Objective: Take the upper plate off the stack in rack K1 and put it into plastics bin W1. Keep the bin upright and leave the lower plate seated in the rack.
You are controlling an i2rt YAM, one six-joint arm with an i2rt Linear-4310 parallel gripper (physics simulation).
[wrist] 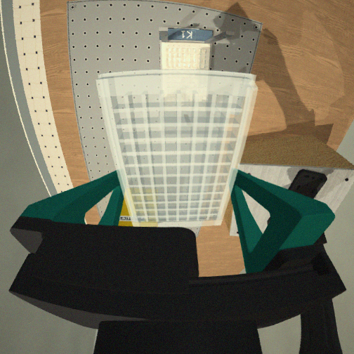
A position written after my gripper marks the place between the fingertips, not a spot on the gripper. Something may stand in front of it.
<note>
I see my gripper (176, 174) and a gridded plate (176, 135).
</note>
